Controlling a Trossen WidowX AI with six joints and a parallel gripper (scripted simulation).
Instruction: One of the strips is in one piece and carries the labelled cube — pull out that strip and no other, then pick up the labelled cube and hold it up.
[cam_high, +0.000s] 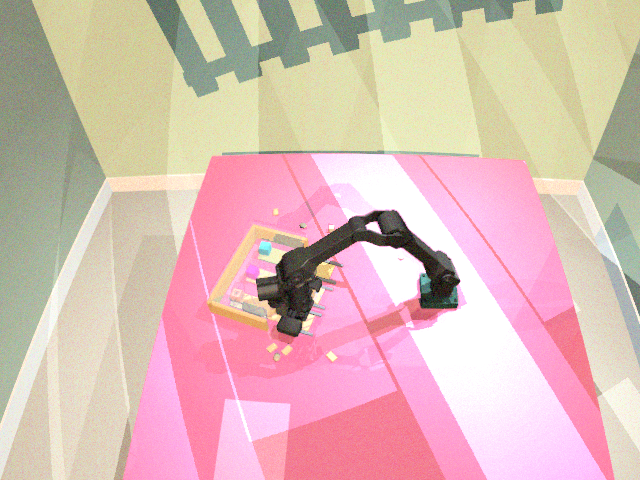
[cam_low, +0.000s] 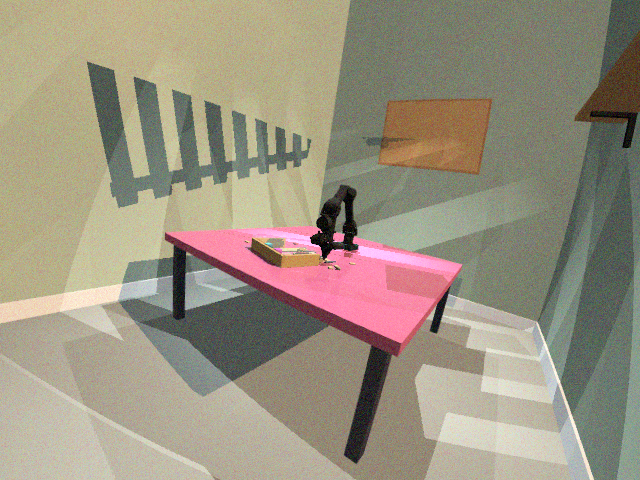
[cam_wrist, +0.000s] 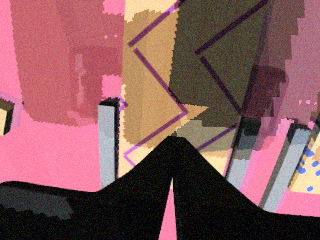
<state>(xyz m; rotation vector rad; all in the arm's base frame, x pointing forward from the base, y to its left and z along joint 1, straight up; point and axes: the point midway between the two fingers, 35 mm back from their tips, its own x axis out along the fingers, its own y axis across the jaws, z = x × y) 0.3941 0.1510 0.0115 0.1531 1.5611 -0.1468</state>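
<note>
Right now the zigzag strip is 10 cm ahead of my gripper tip and 2 cm to the right of it. From my gripper tip the other things lie so: labelled cube: 21 cm ahead, 4 cm to the right, 1 cm above.
</note>
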